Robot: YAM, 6 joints.
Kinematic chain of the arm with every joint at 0, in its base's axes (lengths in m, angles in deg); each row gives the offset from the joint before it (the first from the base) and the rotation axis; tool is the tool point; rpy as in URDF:
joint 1: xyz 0 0 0.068 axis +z
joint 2: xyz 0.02 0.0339 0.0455 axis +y
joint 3: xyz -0.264 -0.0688 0 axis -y
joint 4: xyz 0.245 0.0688 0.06 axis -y
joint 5: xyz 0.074 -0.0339 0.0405 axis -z
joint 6: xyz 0.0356 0 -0.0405 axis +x
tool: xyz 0 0 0 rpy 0 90 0
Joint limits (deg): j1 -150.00..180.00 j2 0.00..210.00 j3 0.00..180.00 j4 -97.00..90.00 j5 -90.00..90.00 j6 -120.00..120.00
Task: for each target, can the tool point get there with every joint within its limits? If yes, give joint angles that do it. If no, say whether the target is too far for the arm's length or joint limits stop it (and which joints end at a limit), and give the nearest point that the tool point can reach.
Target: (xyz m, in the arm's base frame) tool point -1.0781 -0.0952 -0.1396
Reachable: no: too far | nearest point -0.6281 -0.0067 -0.0319 | short by 0.471 m
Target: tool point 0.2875 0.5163 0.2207
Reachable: yes | joints 59.02 160.20 134.22 69.19 -32.83 63.46
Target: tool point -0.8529 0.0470 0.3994
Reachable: no: too far | nearest point -0.6111 0.0337 0.3164 | short by 0.256 m
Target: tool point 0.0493 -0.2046 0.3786
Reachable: yes | joints -67.56 56.84 44.66 37.03 66.20 68.96
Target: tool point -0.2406 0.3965 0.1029
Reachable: yes | joints 122.07 145.25 119.16 -74.27 10.67 86.12
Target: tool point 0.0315 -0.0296 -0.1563
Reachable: yes | joints -91.67 193.62 50.53 -28.82 -65.24 67.11
